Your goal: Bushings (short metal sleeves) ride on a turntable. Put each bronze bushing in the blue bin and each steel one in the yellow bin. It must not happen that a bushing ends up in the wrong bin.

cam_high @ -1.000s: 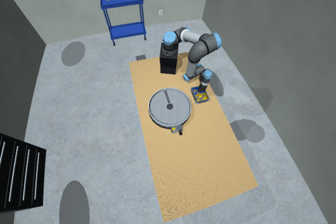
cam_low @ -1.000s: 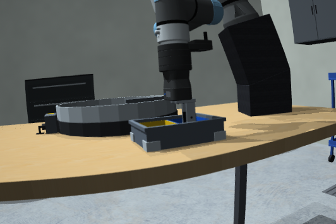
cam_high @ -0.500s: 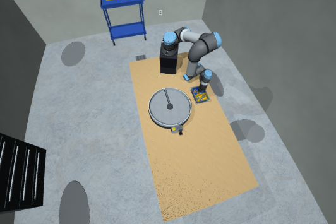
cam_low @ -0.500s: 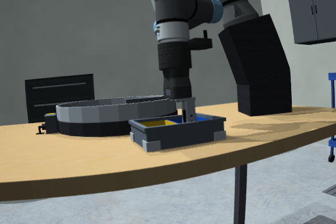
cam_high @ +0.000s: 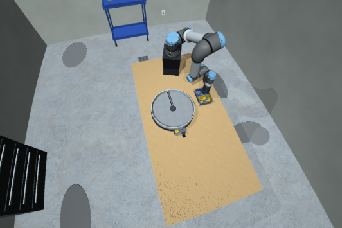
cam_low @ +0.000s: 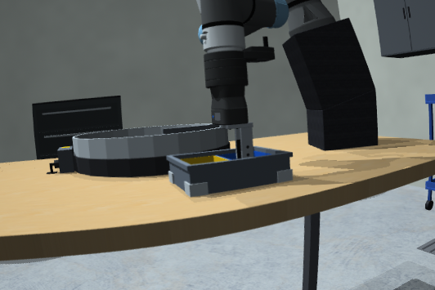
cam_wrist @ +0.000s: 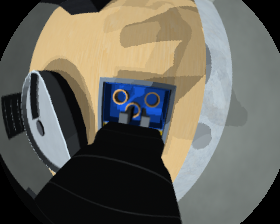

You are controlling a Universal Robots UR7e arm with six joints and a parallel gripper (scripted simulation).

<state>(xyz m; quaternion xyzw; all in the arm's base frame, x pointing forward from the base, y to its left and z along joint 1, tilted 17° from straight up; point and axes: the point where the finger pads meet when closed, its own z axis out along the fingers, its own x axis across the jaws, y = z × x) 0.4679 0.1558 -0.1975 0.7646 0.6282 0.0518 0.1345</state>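
The grey two-part tray lies 3 cm ahead of my hand, 1 cm to the right of it and 3 cm below it. Round my hand: round grey turntable 4 cm ahead, 38 cm to the right.
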